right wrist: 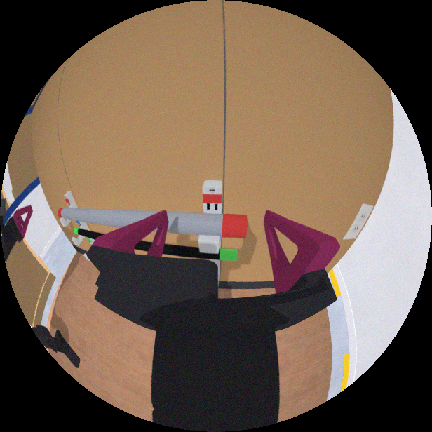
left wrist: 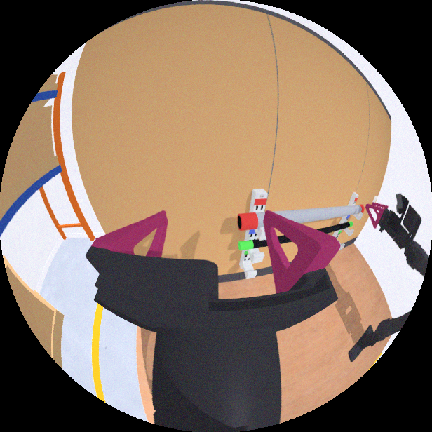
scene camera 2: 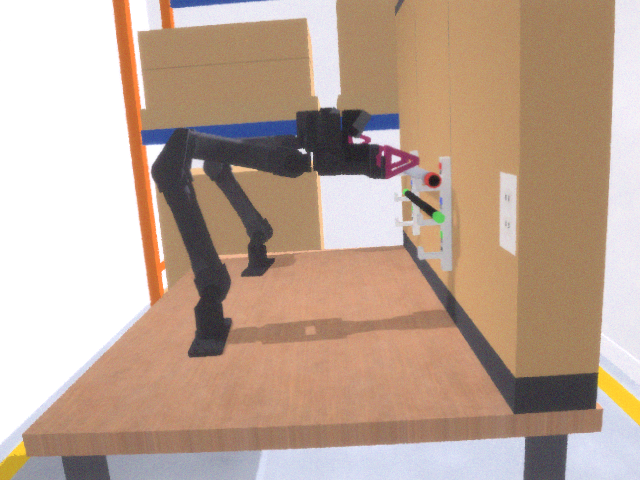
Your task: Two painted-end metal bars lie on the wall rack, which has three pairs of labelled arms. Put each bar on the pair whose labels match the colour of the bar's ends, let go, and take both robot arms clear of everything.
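Pixels of known places: left gripper, between the fingertips: (scene camera 2: 370,140); right gripper, between the fingertips: (scene camera 2: 413,159); left arm's base, origin of its link: (scene camera 2: 258,268); right arm's base, origin of its link: (scene camera 2: 211,338).
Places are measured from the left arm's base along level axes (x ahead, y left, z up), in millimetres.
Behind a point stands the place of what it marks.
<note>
The wall rack (scene camera 2: 447,248) {z 167, x 571, y -504 mm} (left wrist: 259,193) (right wrist: 212,186) has red labels at the top, blue in the middle and green at the bottom. The thick grey bar with red ends (scene camera 2: 433,179) {z 323, x 541, y -542 mm} (left wrist: 310,215) (right wrist: 195,224) lies on the top, red-labelled pair. The thin black bar with green ends (scene camera 2: 423,205) {z 246, x 528, y -384 mm} (left wrist: 336,227) (right wrist: 187,250) lies on the middle, blue-labelled pair. My right gripper (scene camera 2: 417,159) {z 363, x 503, y -509 mm} (right wrist: 215,215) is open and empty, close in front of and slightly above the grey bar's right end. My left gripper (left wrist: 215,215) is open and empty, farther back from the wall near the rack's left end.
The tan wall (scene camera 2: 483,217) {z 273, x 609, y -736 mm} (left wrist: 175,110) (right wrist: 150,110) stands behind the rack. A white outlet plate (scene camera 2: 508,211) {z 302, x 624, y -860 mm} (right wrist: 358,222) is on it, to the right. Both arms stand on the wooden table (scene camera 2: 310,382) {z 0, x 302, y -802 mm}. Stacked boxes (scene camera 2: 227,77) stand behind the arms in the scene view.
</note>
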